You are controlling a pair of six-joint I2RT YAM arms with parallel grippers.
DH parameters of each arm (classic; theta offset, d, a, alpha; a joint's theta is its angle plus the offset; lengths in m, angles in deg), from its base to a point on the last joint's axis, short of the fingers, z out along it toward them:
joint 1: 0 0.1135 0.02 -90
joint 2: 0 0 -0.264 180
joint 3: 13.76 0 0.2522 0
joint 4: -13.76 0 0.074 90
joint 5: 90 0 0 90
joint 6: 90 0.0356 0 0
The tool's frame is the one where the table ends.
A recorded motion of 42 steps. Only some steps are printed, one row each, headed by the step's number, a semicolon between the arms.
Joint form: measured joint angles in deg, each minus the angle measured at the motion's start. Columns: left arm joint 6, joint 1, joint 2, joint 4, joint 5, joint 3; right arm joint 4, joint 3, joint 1, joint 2, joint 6, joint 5.
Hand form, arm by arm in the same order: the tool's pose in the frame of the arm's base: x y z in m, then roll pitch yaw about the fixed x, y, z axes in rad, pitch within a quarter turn. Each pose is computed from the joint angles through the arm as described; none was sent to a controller.
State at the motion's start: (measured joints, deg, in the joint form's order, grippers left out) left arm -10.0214 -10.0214 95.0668 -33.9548 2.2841 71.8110; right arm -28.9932 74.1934 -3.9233 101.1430 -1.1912 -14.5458
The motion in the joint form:
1: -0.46 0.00 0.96 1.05 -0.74 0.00; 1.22 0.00 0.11 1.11 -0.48 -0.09
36: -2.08 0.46 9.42 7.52 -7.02 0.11; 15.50 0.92 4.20 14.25 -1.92 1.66
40: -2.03 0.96 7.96 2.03 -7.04 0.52; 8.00 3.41 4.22 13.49 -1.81 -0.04
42: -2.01 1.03 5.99 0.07 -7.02 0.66; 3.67 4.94 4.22 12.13 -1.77 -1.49
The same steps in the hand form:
1: 0.3496 -0.0628 0.2382 -2.9984 0.5582 -3.1004; 0.3811 -0.0164 0.2195 2.9055 0.6034 3.1093
36: 0.3764 -0.0604 0.1940 -3.0962 0.5450 -3.0616; 0.4231 0.0100 0.1517 2.9561 0.6434 -3.0706
40: 0.3669 -0.0555 0.2000 -3.1145 0.4838 -3.0625; 0.4191 0.0111 0.1618 2.9192 0.5705 -3.0762
42: 0.3610 -0.0541 0.2110 -3.1136 0.4862 -3.0613; 0.4157 0.0120 0.1750 2.8916 0.5465 -3.0783

